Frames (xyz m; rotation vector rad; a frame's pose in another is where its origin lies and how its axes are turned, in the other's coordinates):
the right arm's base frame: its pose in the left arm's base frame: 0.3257 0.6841 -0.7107 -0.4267 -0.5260 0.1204
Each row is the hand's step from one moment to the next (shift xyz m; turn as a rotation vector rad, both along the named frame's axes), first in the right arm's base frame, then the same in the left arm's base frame.
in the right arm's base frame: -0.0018 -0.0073 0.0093 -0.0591 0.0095 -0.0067
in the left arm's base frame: -0.0063 -0.0036 0.0095 -0.0474 -0.0068 -0.0365
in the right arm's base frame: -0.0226 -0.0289 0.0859 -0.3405 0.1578 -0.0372
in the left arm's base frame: -0.0632 0.0001 0.0688 -0.2744 0.0548 -0.2528
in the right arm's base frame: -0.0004 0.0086 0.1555 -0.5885 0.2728 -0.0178
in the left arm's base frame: -0.0797 0.0642 0.1174 -0.4980 0.1117 -0.4008
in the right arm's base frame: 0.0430 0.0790 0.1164 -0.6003 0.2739 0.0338
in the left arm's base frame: -0.0227 0.1233 0.0770 -0.5344 0.1288 -0.3665
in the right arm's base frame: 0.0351 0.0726 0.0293 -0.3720 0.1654 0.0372
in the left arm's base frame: 0.0150 0.0841 0.0082 -0.3395 0.0818 -0.2126
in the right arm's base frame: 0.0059 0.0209 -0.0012 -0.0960 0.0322 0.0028
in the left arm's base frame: 0.0056 0.0198 -0.0071 -0.0841 0.0092 -0.0557
